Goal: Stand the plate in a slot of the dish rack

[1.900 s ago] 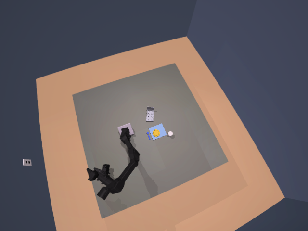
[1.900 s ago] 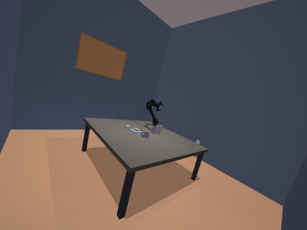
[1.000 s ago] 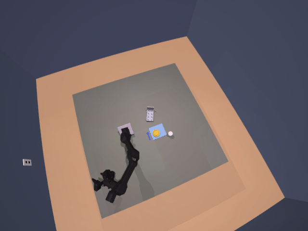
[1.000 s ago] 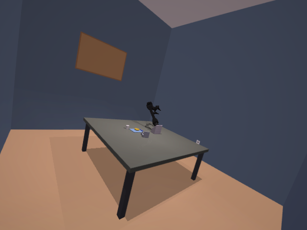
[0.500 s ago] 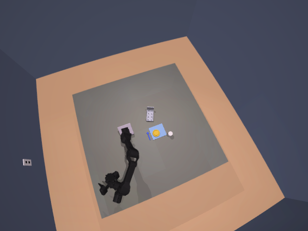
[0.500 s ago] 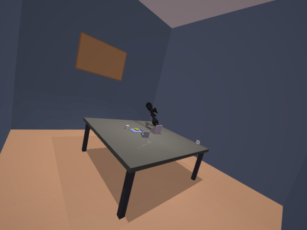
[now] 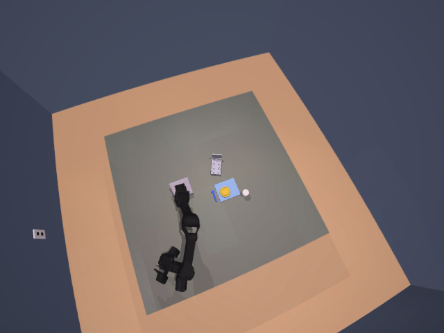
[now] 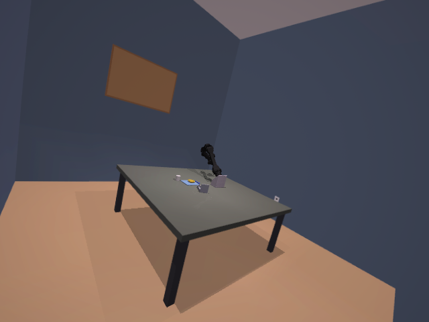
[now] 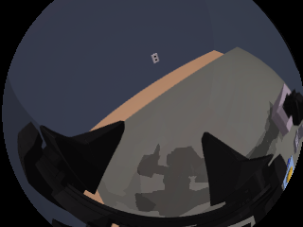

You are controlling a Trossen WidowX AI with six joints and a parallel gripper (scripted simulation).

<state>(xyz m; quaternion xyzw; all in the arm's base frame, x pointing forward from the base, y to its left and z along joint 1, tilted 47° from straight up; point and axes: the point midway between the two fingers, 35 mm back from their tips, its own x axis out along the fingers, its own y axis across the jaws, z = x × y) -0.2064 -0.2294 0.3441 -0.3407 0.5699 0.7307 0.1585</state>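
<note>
Right now my gripper tip is 51 cm short of the yellow plate, 30 cm to the right of it and 14 cm above it. Also, from my gripper tip: blue utensil: 43 cm ahead, 30 cm to the left, 15 cm below; then blue mat: 53 cm ahead, 31 cm to the left, 15 cm below; then white cup: 64 cm ahead, 24 cm to the left, 13 cm below.
</note>
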